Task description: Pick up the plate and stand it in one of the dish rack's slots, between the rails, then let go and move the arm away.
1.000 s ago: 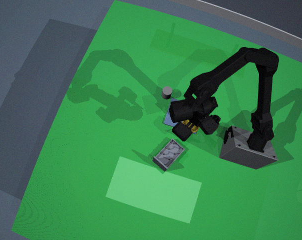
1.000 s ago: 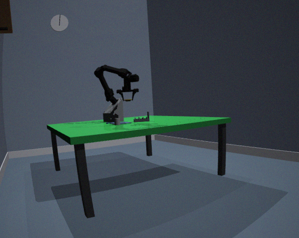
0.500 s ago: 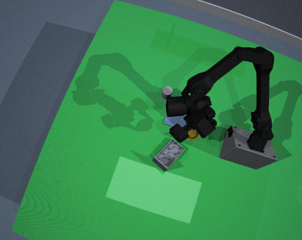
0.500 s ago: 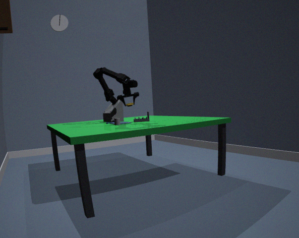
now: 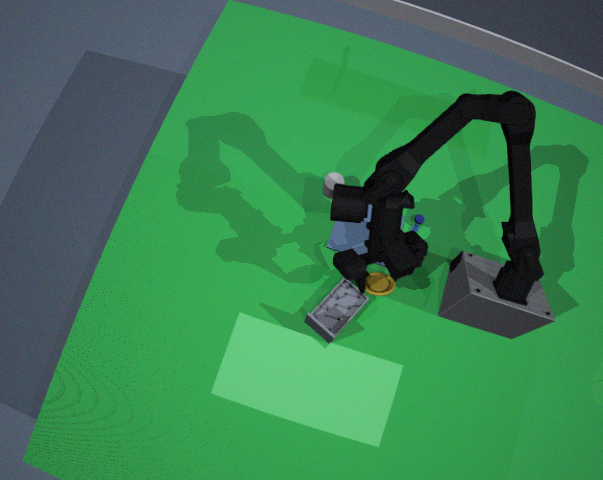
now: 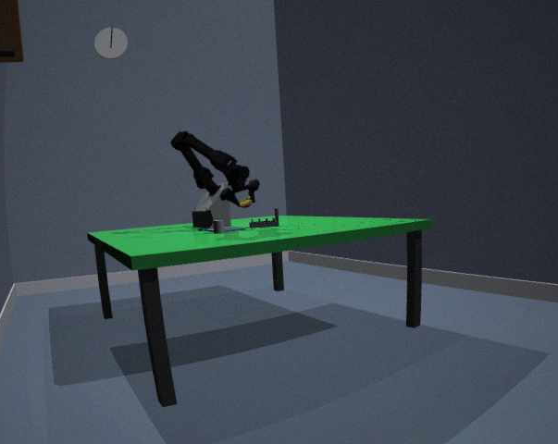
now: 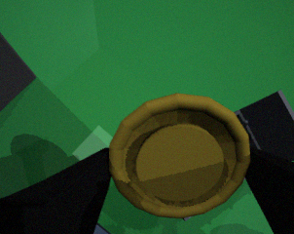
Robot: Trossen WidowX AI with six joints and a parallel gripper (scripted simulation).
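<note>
Right now the dish rack is 60 mm ahead of my gripper tip, 40 mm to the left of it and 80 mm below it. Round my gripper tip: cup 140 mm ahead, 230 mm to the right, 80 mm below; then yellow plate 10 mm above; then blue mat 40 mm ahead, 150 mm to the right, 100 mm below.
</note>
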